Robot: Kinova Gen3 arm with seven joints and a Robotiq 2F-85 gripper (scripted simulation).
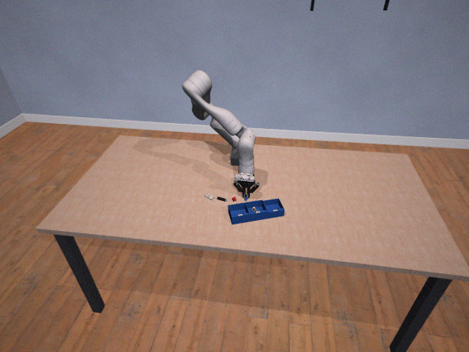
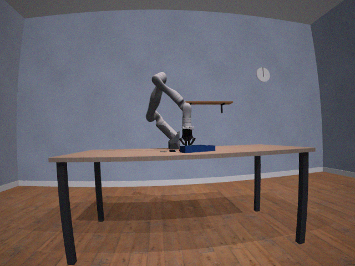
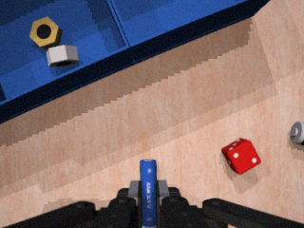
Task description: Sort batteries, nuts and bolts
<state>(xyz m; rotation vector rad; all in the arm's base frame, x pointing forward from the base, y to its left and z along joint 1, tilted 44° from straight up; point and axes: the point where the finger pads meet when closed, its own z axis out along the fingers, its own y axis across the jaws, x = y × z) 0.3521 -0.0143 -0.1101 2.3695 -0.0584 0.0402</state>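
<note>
My hand is 60 mm to the left of the red die, 20 mm short of it and 10 mm above it. The rest, counted from my hand: brass nut: 100 mm ahead, 50 mm to the left, 10 mm below; grey nut: 90 mm ahead, 40 mm to the left, 10 mm below; blue battery: 20 mm below.
</note>
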